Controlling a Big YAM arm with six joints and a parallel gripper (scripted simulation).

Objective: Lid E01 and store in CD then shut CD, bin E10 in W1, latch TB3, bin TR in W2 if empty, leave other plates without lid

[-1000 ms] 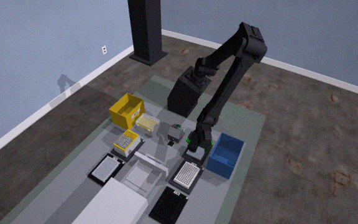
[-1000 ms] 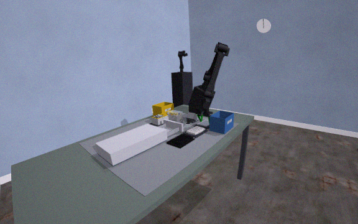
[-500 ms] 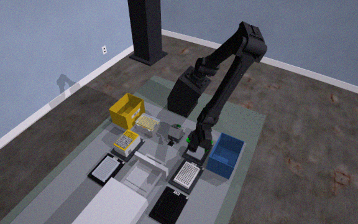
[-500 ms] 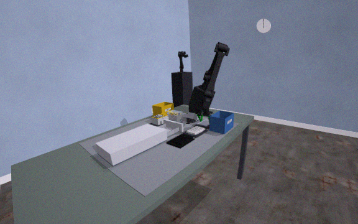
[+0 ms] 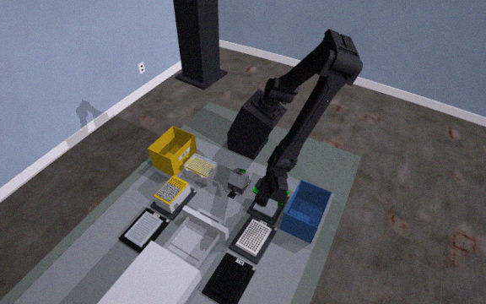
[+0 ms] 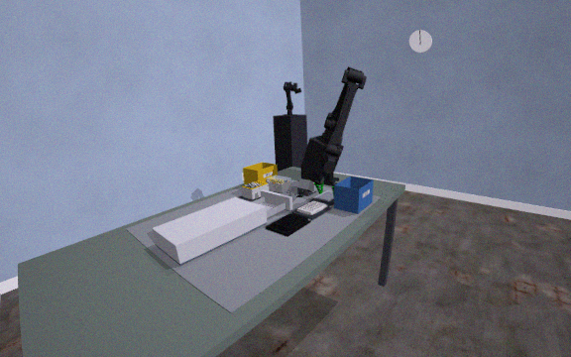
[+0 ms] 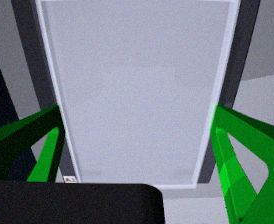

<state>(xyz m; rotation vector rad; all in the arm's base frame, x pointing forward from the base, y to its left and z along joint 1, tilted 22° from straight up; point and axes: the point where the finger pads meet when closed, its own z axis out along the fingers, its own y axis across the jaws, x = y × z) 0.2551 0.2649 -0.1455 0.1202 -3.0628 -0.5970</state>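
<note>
Right now my hand is 20 mm above the black lid park nest. The rest, counted from my hand: plate lid: right at my hand; then blue bin W2: 150 mm to the left, 20 mm behind, 10 mm above; then N3 label: 100 mm ahead, 30 mm to the left, 20 mm below.
</note>
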